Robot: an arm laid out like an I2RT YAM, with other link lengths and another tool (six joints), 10 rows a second.
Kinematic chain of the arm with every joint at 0, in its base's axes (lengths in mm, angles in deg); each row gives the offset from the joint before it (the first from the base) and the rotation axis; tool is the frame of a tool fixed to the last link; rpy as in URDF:
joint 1: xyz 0 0 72.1 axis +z
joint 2: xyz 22 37.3 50.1 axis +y
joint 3: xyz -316.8 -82.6 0 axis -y
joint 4: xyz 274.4 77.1 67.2 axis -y
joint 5: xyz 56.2 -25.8 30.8 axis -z
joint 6: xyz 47.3 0 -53.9 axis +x
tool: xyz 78 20 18 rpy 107.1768 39.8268 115.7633
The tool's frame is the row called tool.
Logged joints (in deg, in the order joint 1, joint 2, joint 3, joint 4, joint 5, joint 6), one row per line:
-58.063 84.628 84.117 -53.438 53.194 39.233
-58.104 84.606 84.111 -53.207 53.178 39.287
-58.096 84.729 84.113 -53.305 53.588 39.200
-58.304 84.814 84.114 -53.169 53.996 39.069
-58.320 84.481 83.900 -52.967 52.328 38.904
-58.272 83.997 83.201 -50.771 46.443 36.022
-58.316 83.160 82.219 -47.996 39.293 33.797
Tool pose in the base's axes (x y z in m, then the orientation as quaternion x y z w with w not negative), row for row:
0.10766 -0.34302 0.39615 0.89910 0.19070 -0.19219 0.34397
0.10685 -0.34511 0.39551 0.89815 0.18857 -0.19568 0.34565
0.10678 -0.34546 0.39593 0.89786 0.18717 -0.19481 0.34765
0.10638 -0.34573 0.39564 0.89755 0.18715 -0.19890 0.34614
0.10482 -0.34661 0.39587 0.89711 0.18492 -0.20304 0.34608
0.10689 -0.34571 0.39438 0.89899 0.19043 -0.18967 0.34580
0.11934 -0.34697 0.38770 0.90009 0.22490 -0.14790 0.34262
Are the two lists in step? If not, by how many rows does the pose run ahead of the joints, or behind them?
The pose runs 1 row behind the joints: the pose in row i belongs to the joints in row i - 1.
